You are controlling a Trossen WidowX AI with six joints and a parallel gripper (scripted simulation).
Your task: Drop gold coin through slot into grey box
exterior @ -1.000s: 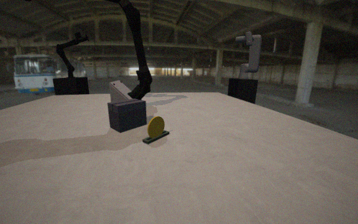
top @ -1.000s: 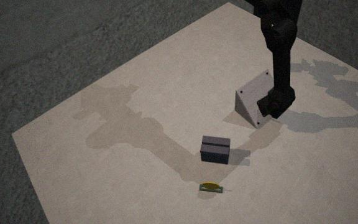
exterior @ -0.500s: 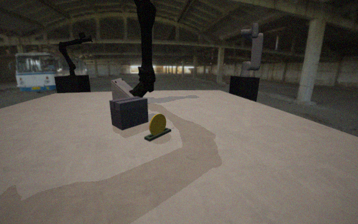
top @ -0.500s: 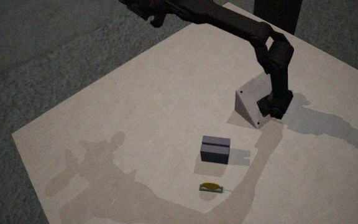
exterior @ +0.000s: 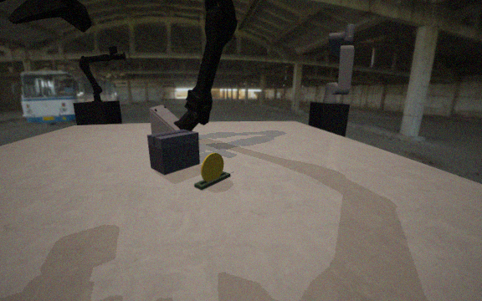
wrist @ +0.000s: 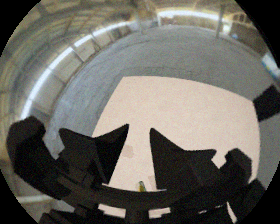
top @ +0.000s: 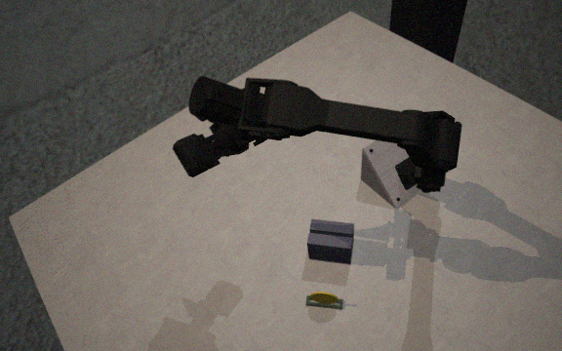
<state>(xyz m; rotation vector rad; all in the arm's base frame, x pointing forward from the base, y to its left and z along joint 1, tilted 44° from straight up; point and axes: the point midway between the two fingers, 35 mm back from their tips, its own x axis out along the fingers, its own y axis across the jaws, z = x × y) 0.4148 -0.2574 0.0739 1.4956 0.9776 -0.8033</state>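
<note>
Right now the gold coin is 70 mm behind my gripper tip, 270 mm to the left of it and 240 mm below it.
</note>
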